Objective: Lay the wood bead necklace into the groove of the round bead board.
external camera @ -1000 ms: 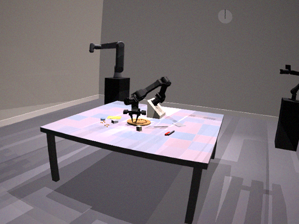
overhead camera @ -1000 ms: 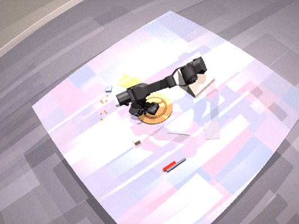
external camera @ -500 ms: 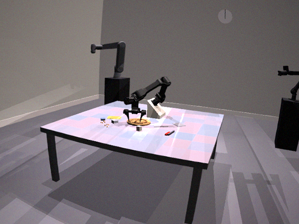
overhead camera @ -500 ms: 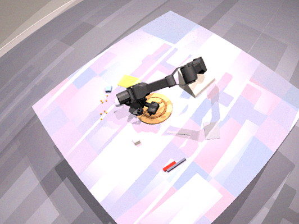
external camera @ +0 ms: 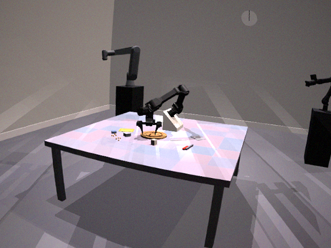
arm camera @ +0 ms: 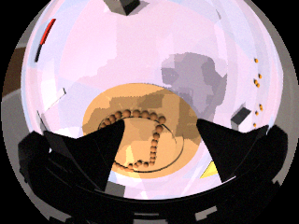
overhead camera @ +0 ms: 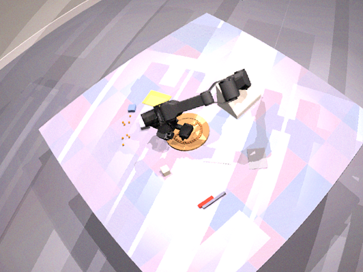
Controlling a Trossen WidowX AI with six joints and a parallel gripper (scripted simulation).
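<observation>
The round bead board lies 6 cm behind my gripper tip and 1 cm below it. From my gripper tip the other things lie so: cream cube 12 cm to the left, 12 cm ahead; white block 15 cm to the right, 6 cm ahead, 1 cm below; thin rod 21 cm to the left, 7 cm behind, 2 cm below.
</observation>
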